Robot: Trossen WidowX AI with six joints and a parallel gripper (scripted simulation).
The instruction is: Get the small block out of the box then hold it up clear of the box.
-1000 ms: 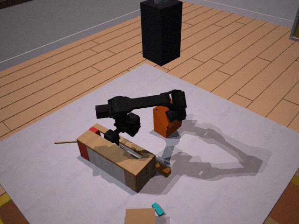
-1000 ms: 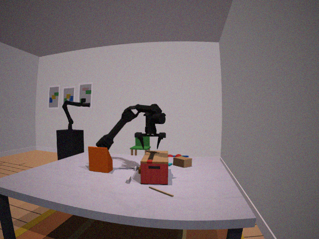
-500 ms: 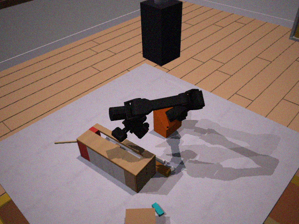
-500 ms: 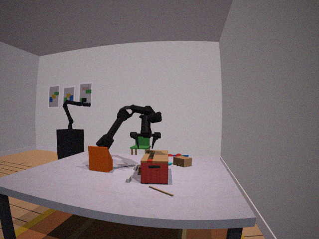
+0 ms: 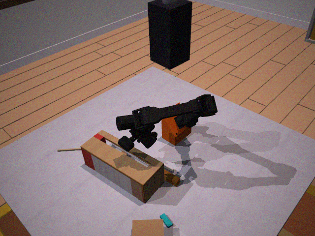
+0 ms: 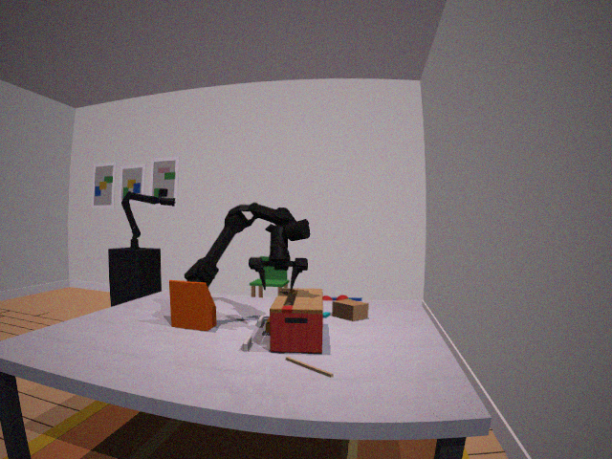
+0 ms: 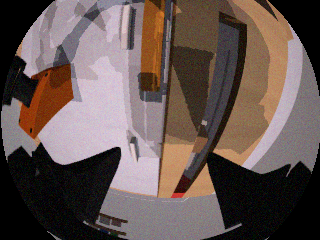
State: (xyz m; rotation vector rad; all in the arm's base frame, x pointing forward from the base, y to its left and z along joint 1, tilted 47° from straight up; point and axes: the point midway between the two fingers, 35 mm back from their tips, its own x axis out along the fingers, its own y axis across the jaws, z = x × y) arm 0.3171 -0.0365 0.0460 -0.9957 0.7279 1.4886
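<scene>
The wooden box is 9 cm below my gripper tip, 3 cm ahead of it and 1 cm to the right of it. Round my gripper tip: teal block (32 cm to the left, 14 cm below, 10 cm ahead); orange bar (13 cm below, 12 cm to the left, 5 cm behind); tan block (6 cm below, 5 cm ahead, 3 cm to the right).
</scene>
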